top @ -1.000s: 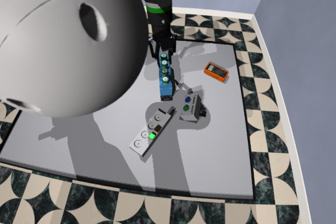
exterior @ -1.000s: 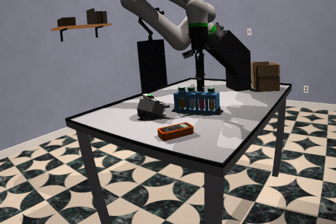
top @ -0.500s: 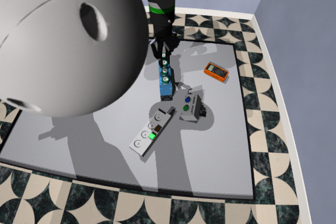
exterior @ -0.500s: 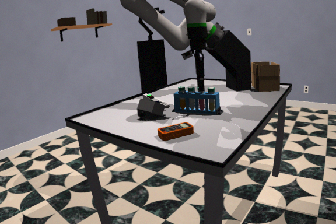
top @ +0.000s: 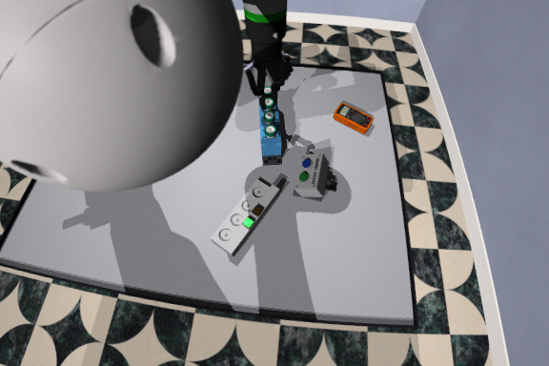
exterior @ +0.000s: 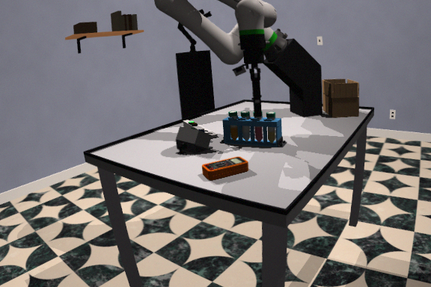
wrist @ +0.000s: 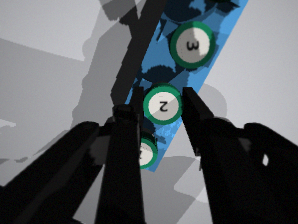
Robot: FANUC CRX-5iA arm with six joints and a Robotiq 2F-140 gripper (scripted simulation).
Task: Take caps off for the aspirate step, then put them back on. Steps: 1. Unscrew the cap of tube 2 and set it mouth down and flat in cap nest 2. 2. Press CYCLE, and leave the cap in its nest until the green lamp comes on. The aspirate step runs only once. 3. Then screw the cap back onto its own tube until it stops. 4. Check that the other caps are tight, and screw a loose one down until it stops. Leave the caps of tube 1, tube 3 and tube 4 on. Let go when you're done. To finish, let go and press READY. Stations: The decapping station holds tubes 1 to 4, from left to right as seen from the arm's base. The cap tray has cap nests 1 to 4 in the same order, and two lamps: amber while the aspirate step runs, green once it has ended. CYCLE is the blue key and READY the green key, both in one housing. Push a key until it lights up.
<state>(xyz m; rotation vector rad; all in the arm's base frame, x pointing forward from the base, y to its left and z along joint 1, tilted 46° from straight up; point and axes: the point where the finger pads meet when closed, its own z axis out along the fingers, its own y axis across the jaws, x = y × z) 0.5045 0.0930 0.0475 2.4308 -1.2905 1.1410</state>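
Now: hand 3 cm above the cap. The rest, counted from my hand: green ready key: 24 cm to the right, 9 cm ahead, 8 cm below; then blue cycle key: 19 cm to the right, 10 cm ahead, 8 cm below; then key housing: 22 cm to the right, 11 cm ahead, 9 cm below.
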